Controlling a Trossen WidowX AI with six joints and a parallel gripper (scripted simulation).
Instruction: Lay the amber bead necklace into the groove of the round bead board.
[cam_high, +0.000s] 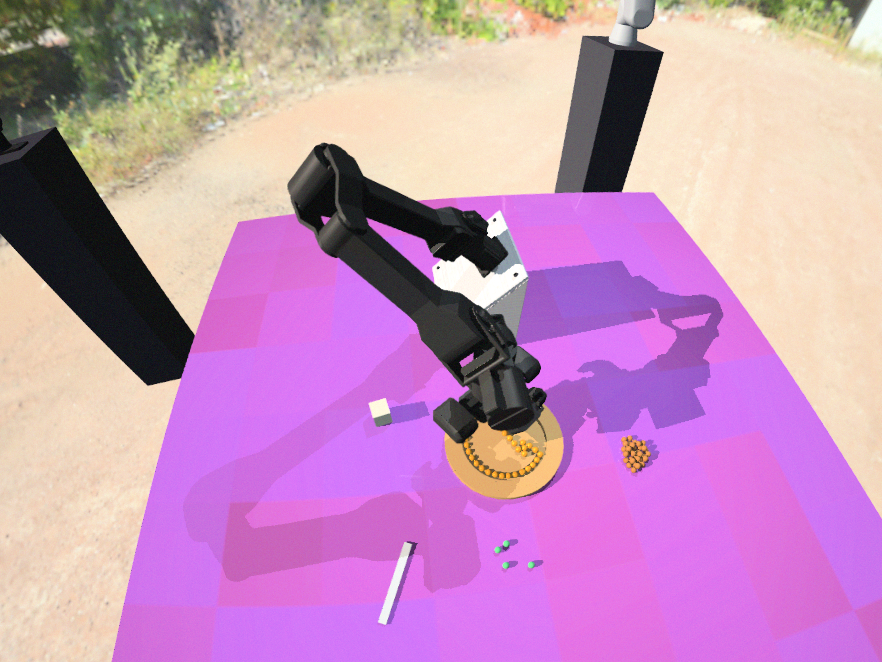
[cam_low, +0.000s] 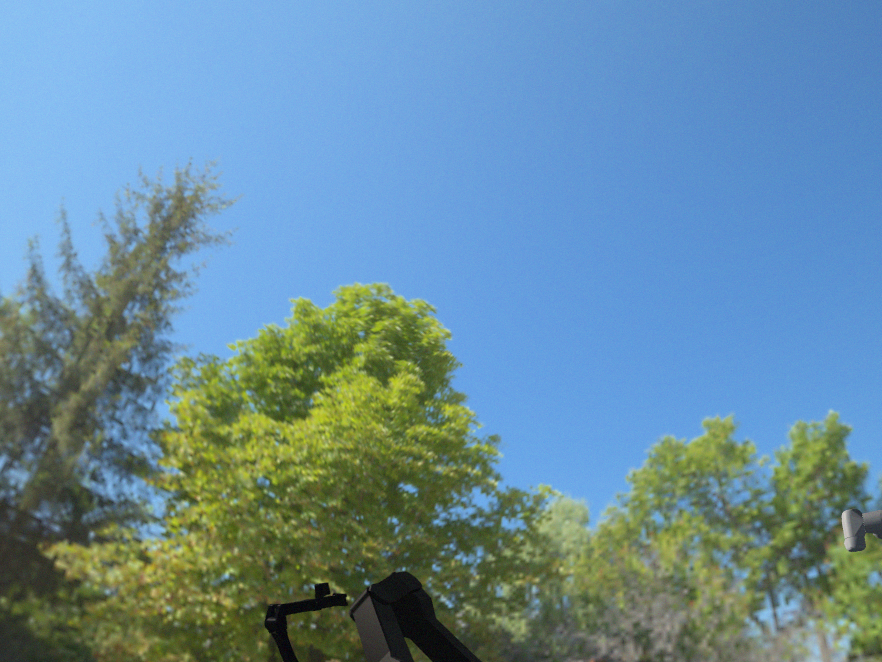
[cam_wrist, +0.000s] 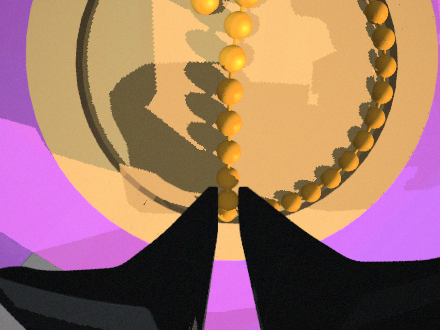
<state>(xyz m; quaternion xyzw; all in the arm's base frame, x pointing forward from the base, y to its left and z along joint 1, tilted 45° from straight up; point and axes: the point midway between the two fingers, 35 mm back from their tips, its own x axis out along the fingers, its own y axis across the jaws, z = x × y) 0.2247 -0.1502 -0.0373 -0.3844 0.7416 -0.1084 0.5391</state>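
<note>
The round tan bead board is 5 cm ahead of my gripper tip, 2 cm to the left of it and 1 cm below it. Also, from my gripper tip: small cream cube 17 cm to the right, 5 cm behind; then white bar 22 cm ahead, 21 cm to the right, 1 cm below.
</note>
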